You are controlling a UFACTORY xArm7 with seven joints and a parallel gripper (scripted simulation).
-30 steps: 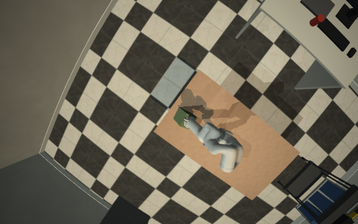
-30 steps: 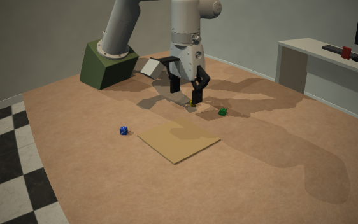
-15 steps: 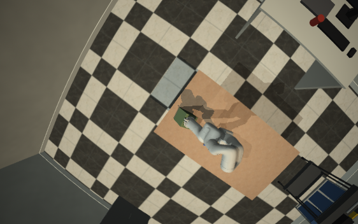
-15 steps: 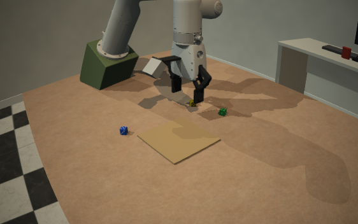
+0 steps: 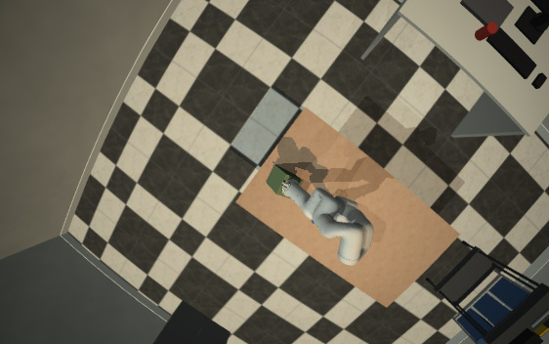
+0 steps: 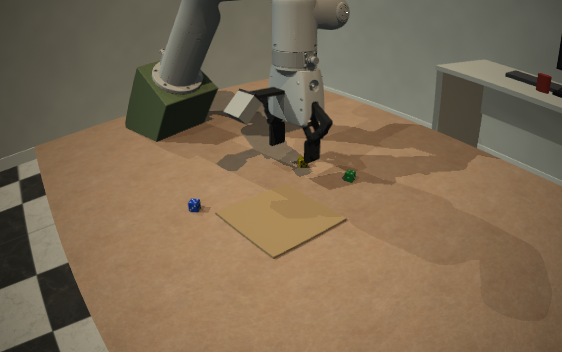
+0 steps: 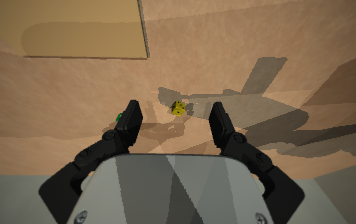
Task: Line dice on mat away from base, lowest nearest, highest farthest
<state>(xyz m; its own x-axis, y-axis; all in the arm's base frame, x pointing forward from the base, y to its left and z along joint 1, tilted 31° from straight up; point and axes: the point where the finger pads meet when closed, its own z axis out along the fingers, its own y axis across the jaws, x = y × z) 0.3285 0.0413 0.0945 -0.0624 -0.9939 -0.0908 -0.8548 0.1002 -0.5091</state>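
The yellow die lies 4 cm below my hand and 3 cm to the left of it. From my hand the other things lie so: tan mat 12 cm to the right, 9 cm ahead, 4 cm below; blue die 21 cm to the right, 4 cm below, 1 cm behind; green die 9 cm ahead, 5 cm to the left, 4 cm below.
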